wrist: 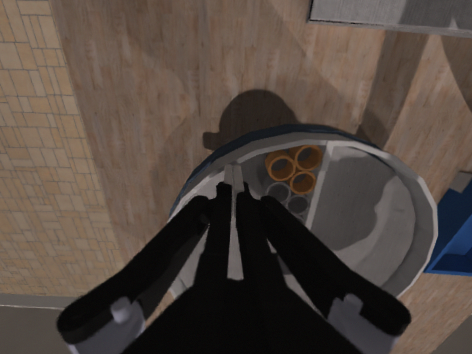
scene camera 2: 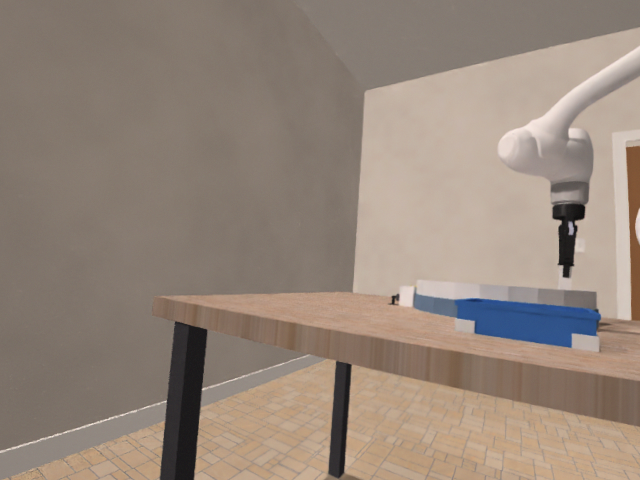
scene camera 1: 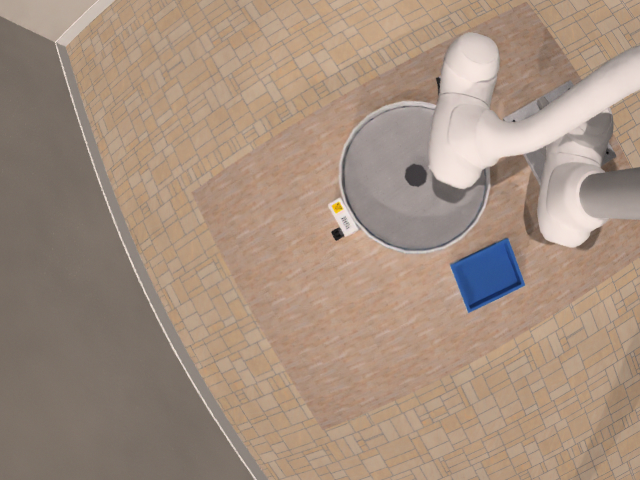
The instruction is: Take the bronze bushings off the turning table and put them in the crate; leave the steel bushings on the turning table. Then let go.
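Frame: origin at the arm's base, x left, y up, z ahead, level; centimetres.
Seen in the pictures: gripper, between the fingertips: (wrist: 232,175) (scene camera 2: 564,289).
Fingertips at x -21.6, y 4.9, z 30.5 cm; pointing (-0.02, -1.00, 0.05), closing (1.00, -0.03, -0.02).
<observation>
Offsets run from my fingertips to a thing's middle. "*": to the spot under its first point. Level surfaces: height alone.
Three bronze bushings, one (wrist: 281,168), another @(dx +8.6, dy -1.4, dz -2.5 cm) (wrist: 308,157) and a third @(dx +8.6, dy -1.4, dz +0.7 cm) (wrist: 303,182), stand close together near the rim of the round grey turning table (scene camera 1: 382,149) (scene camera 2: 491,292) (wrist: 372,200), beside its pale divider. Steel bushings, one @(dx +5.8, dy -1.4, dz +2.3 cm) (wrist: 278,192) and another @(dx +8.6, dy -1.4, dz +3.9 cm) (wrist: 298,204), stand next to them; a further one is partly hidden by a finger. My gripper (scene camera 2: 566,272) (wrist: 232,175) is shut and empty, above the turning table, left of the bushings in the wrist view. The arm hides gripper and bushings in scene camera 1. The blue crate @(dx +45.1, dy -5.5, dz +10.9 cm) (scene camera 1: 488,271) (scene camera 2: 527,324) (wrist: 459,220) stands beside the turning table; no bushing shows inside.
The divider @(* dx +10.7, dy +0.0, dz +1.0 cm) (wrist: 319,186) rises from the turning table beside the bushings. A white box with a yellow label @(* dx +12.6, dy -2.1, dz +39.5 cm) (scene camera 1: 346,222) (scene camera 2: 406,296) is at the turning table's outer side. The arm's grey base plate (scene camera 1: 523,110) (wrist: 390,11) lies on the wooden table @(dy -7.9 cm) (scene camera 1: 361,335) (scene camera 2: 289,315) (wrist: 150,60).
</observation>
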